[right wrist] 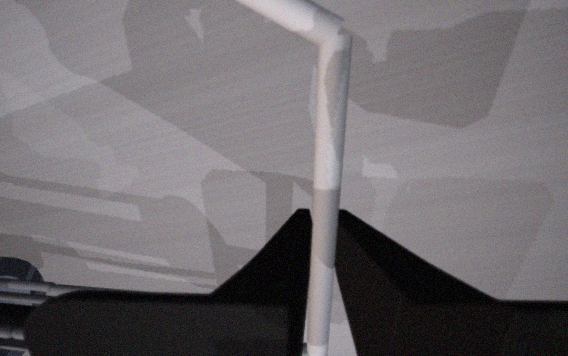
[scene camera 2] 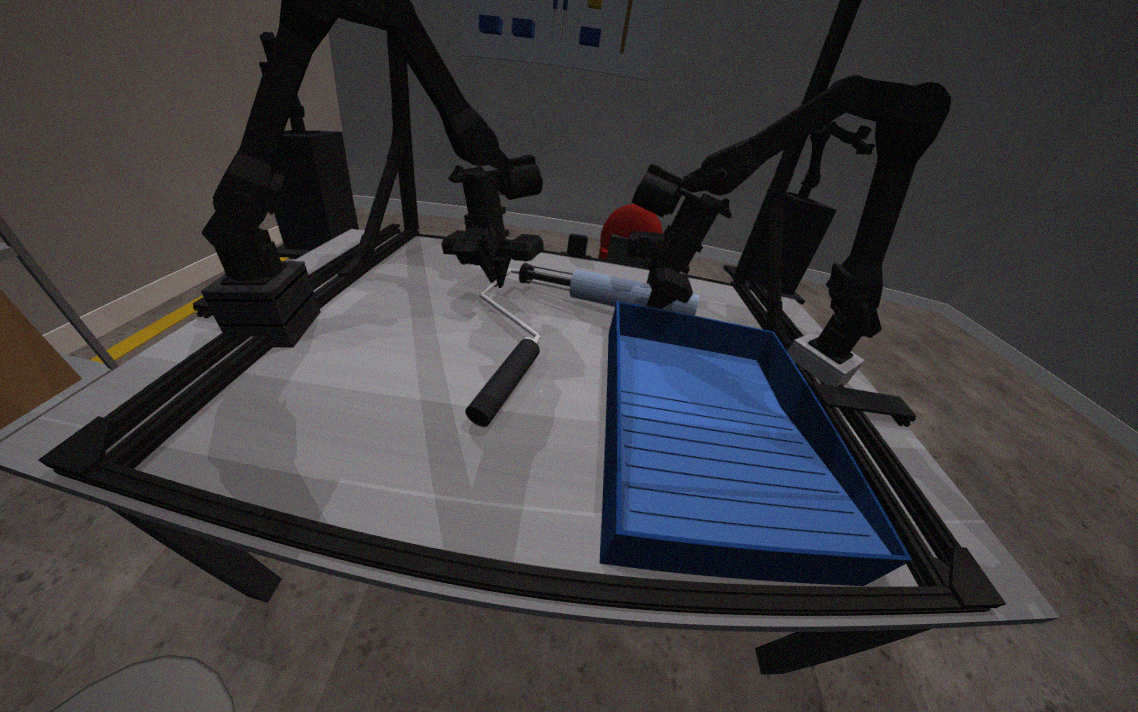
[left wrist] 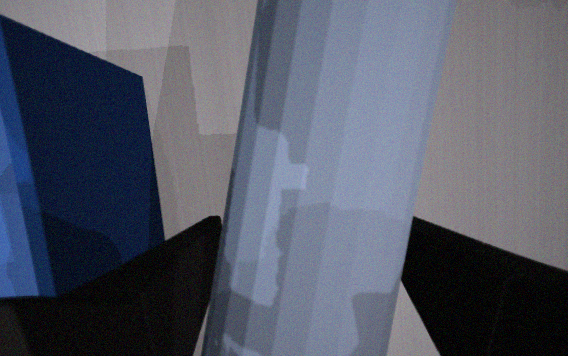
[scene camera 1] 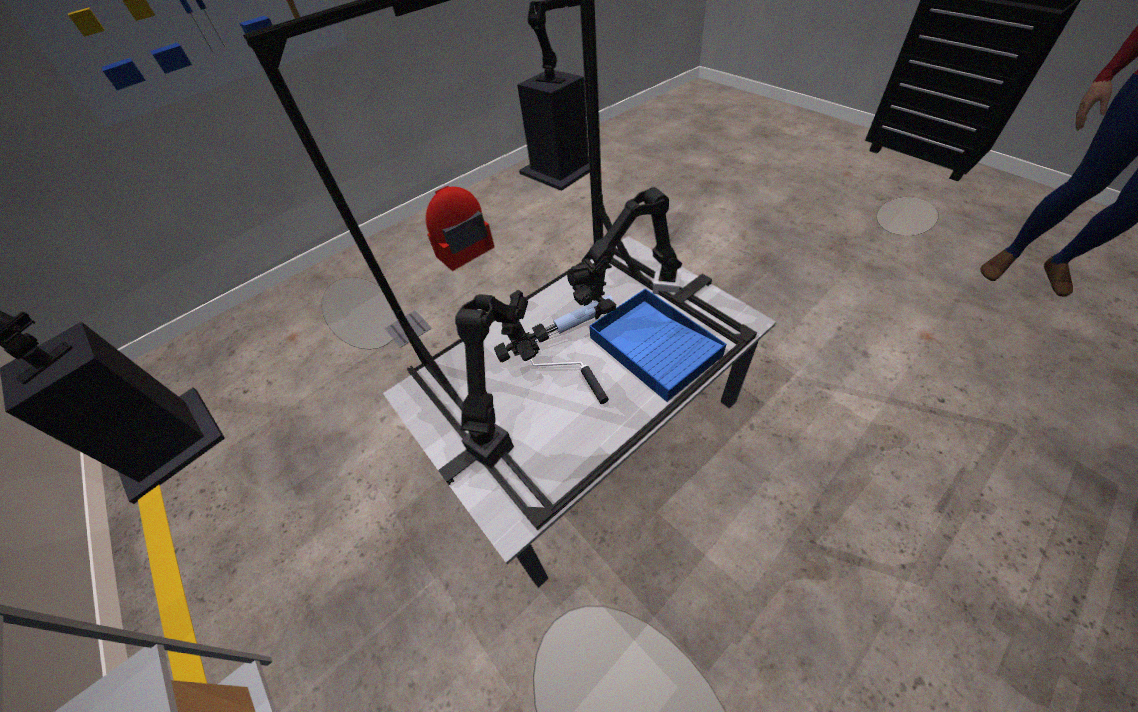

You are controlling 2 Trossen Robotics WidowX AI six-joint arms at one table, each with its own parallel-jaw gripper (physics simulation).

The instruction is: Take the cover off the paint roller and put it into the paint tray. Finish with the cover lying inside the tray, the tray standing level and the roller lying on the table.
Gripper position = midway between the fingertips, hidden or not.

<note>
My left gripper (scene camera 2: 645,307) grips a pale roller cover (scene camera 2: 599,288). Further things: my right gripper (scene camera 2: 498,286).
The pale roller cover shows as well in the left wrist view (left wrist: 336,112). My left gripper is seen too in the left wrist view (left wrist: 302,224) and in scene camera 1 (scene camera 1: 591,314). My right gripper also shows in the right wrist view (right wrist: 320,221) and in scene camera 1 (scene camera 1: 528,355).
</note>
